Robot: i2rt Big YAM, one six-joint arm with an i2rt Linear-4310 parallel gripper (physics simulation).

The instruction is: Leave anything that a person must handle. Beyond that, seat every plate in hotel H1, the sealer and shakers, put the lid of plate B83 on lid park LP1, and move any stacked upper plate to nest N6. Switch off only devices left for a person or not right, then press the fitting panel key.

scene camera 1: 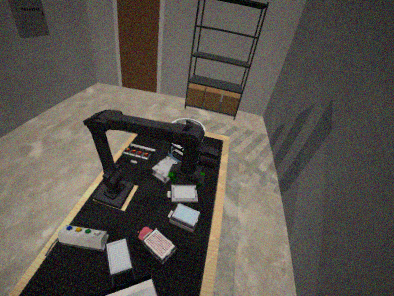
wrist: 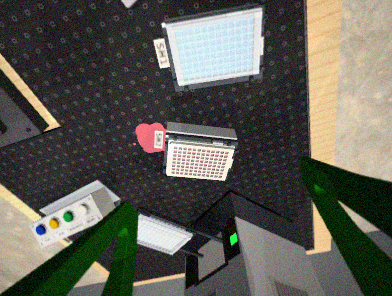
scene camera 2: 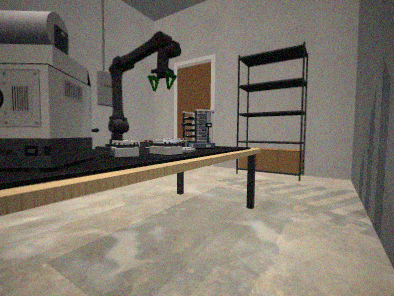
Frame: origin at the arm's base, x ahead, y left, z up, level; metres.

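Seen in the pictures: gripper, fingertip midpoint: (scene camera 1: 184,186) (wrist: 211,188) (scene camera 2: 161,90); arm's base at its link origin: (scene camera 1: 114,190).
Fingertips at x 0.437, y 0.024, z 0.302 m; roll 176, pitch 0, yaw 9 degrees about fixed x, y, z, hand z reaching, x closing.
Note:
Offsets run from my fingertips to a thing's top centre. "*": to the spot under its first point.
My gripper (scene camera 1: 187,175) (scene camera 2: 162,89) (wrist: 211,188) is open and empty, high above the table. A light-blue plate {dx +0.027, dy +0.012, dz -0.243 m} (scene camera 1: 185,215) (wrist: 217,47) sits on the shaker marked SH1. A plate with reddish wells {dx -0.027, dy -0.190, dz -0.251 m} (scene camera 1: 159,242) (wrist: 200,161) sits on SH2; whether it is fully seated is unclear. A pink spill {dx -0.135, dy -0.140, dz -0.320 m} (scene camera 1: 145,232) (wrist: 148,136) lies beside it, under the SH2 label. A white plate {dx -0.141, dy -0.332, dz -0.186 m} (scene camera 1: 120,256) (wrist: 162,234) lies on the carriage of the sealer {dx +0.049, dy -0.513, dz +0.136 m} (scene camera 2: 30,100) (wrist: 260,250), whose green light shows. The hotel {dx -0.191, dy +0.490, dz -0.028 m} (scene camera 2: 204,127) stands at the far end, partly behind my arm in scene camera 1.
The key panel {dx -0.379, dy -0.338, dz -0.237 m} (scene camera 1: 82,237) (wrist: 70,217) has blue, yellow, green and white buttons. A labelled station with a white top {* dx -0.045, dy +0.161, dz -0.296 m} (scene camera 1: 184,193) lies beyond SH1. A white stand (scene camera 1: 162,169) and a row of red-lit switches {* dx -0.478, dy +0.320, dz -0.266 m} (scene camera 1: 140,151) lie farther back. Plate B83's marking is not readable.

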